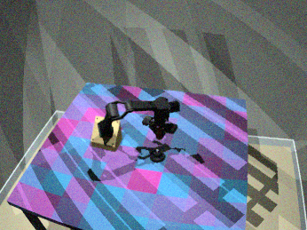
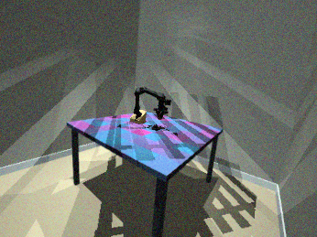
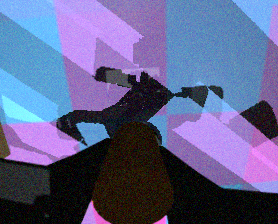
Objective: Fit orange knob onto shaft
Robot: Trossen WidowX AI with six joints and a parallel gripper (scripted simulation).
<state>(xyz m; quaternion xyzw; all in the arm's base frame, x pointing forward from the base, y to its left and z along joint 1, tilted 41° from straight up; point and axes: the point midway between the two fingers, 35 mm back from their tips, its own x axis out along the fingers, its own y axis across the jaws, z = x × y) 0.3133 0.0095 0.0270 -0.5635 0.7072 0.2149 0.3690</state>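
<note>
The round pedestal lies 60 mm to the right of my gripper tip and 80 mm below it. Round my gripper tip: orange knob (30 mm above).
</note>
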